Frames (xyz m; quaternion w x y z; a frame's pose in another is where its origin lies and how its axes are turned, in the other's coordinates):
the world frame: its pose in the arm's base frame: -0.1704 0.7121 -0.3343 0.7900 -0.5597 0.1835 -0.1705
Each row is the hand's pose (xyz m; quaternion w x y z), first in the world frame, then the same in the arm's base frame.
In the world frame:
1: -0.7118 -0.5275 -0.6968 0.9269 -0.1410 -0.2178 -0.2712
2: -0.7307 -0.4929 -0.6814 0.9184 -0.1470 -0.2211 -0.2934
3: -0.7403 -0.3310 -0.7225 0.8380 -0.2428 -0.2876 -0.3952
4: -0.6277 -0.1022 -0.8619 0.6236 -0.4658 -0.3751 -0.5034
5: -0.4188 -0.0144 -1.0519 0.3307 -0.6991 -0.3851 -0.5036
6: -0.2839 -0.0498 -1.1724 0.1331 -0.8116 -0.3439 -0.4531
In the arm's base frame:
1: -1.1616 0.3111 0.0223 0.6470 -0.7170 -0.1297 -0.2245
2: -1.1685 0.3437 -0.0039 0.6338 -0.7216 -0.1453 -0.2376
3: -1.1863 0.3655 -0.1688 0.5115 -0.7823 -0.2532 -0.2495
4: -1.1402 0.2697 -0.4393 0.2149 -0.8733 -0.3842 -0.2086
5: -1.0433 0.0421 -0.6013 0.1452 0.8954 0.4062 0.1104
6: -0.9855 -0.1321 -0.6180 0.3632 0.8574 0.3625 0.0392

